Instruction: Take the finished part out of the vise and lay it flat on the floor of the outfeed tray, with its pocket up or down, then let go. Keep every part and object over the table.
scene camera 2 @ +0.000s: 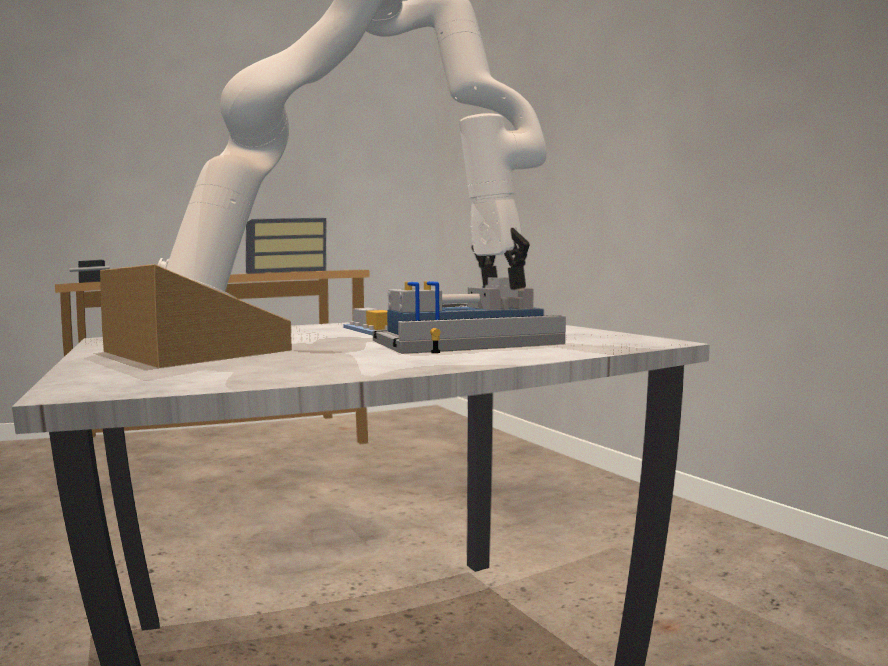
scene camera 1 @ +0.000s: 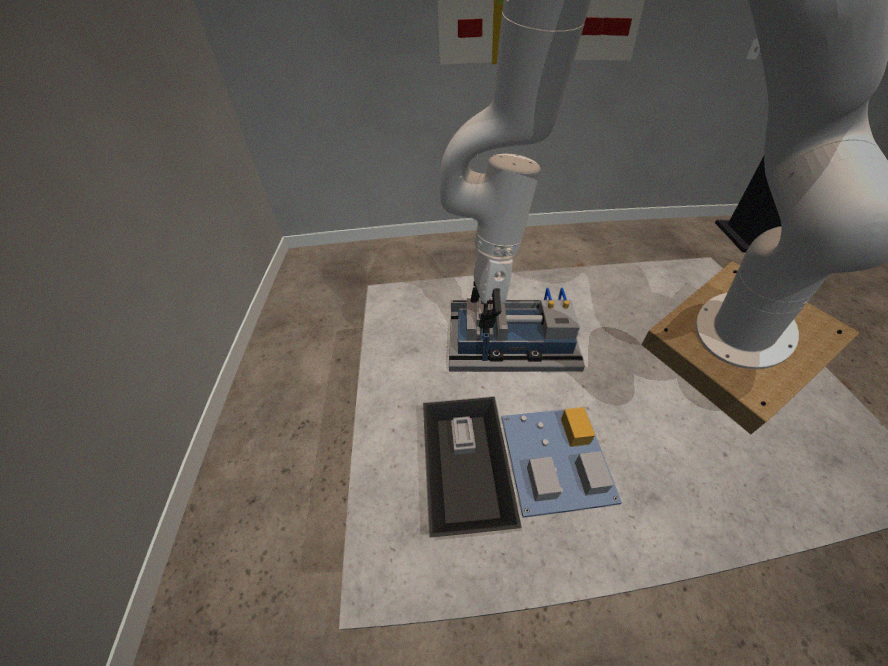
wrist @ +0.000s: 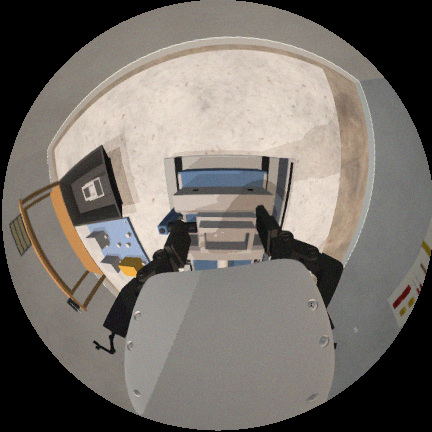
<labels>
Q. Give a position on a yellow block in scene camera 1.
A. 578,429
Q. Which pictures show the gripper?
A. Scene camera 2, scene camera 1 and the wrist view: all of them.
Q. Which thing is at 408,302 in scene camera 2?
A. A vise end block.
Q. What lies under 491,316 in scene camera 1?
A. The gripper.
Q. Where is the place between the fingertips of the gripper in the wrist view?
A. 220,223
</labels>
